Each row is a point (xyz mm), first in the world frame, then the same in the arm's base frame.
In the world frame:
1: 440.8 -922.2 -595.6
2: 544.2 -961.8 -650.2
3: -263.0 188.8 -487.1
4: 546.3 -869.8 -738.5
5: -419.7 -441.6 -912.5
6: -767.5 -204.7 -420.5
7: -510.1 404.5 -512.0
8: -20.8 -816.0 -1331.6
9: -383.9 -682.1 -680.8
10: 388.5 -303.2 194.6
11: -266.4 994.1 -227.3
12: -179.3 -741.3 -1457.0
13: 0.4 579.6 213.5
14: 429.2 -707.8 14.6
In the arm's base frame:
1: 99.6 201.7 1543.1
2: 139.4 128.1 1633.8
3: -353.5 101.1 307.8
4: 80.9 23.6 1590.0
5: -752.4 250.9 956.9
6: -679.0 639.0 443.9
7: -554.0 116.5 47.5
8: -738.1 -49.6 1576.9
9: -568.4 500.7 1085.4
10: 590.1 408.5 690.5
11: -185.5 -151.0 -482.3
12: -940.2 -75.6 1506.7
13: 311.1 187.1 -205.9
14: 501.1 481.4 1120.0

